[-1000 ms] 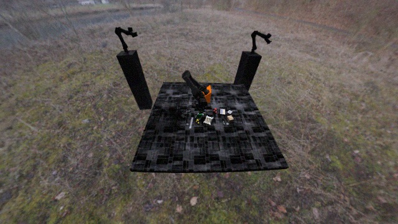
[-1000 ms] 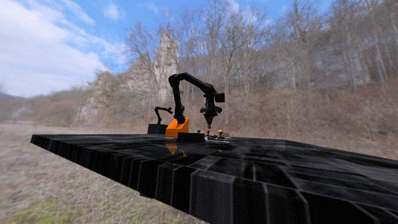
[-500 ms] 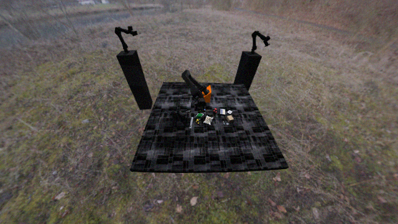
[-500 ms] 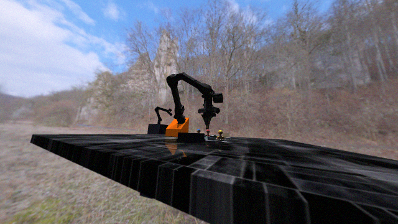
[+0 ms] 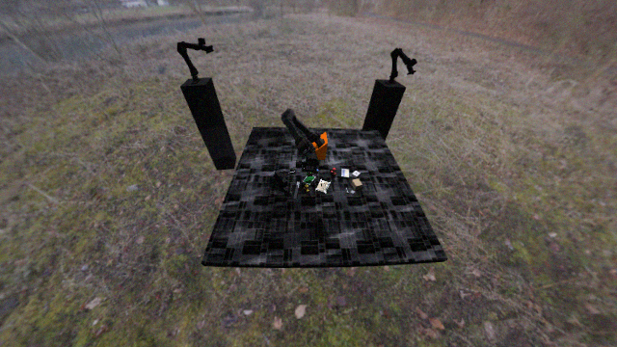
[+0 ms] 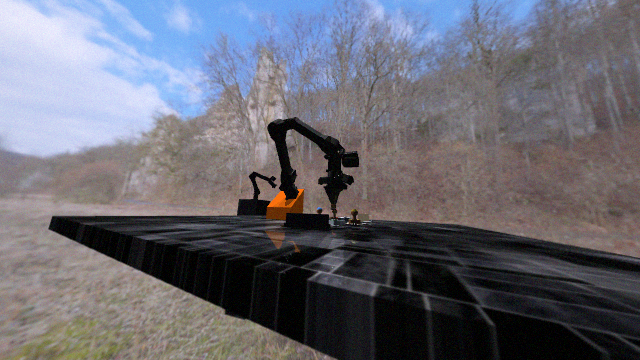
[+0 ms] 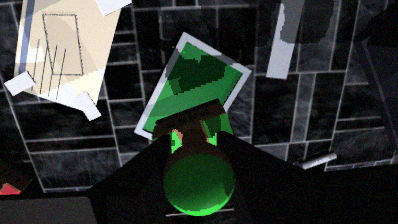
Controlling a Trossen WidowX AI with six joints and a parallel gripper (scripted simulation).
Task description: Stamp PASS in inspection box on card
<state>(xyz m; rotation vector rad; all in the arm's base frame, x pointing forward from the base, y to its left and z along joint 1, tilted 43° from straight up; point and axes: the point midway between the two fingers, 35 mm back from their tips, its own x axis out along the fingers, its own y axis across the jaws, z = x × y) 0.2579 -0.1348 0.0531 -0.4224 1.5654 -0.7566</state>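
The green ink pad is 8 cm below my gripper tip. From my gripper tip the other things lie so: green stamp: right at my gripper tip; yellow stamp: 9 cm ahead, 6 cm below, 4 cm to the right; blue stamp: 8 cm behind, 6 cm to the left, 6 cm below.
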